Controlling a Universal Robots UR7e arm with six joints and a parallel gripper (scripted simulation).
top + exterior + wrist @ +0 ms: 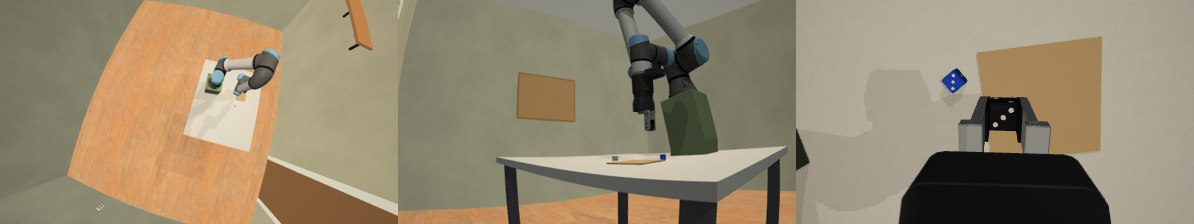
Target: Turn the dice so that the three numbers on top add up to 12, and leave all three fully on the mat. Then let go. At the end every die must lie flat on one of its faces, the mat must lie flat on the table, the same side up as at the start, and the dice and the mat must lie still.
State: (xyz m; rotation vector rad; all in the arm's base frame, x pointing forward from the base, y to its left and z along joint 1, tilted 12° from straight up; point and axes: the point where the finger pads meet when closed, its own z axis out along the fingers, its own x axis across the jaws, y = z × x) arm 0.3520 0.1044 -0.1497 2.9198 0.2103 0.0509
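My hand is 5 cm short of the tan mat, 1 cm to the left of it and 12 cm above it. Also, from my hand: blue die: 6 cm behind, 11 cm below; then black die: 1 cm below; then white die: 3 cm ahead, 18 cm to the right, 11 cm below.
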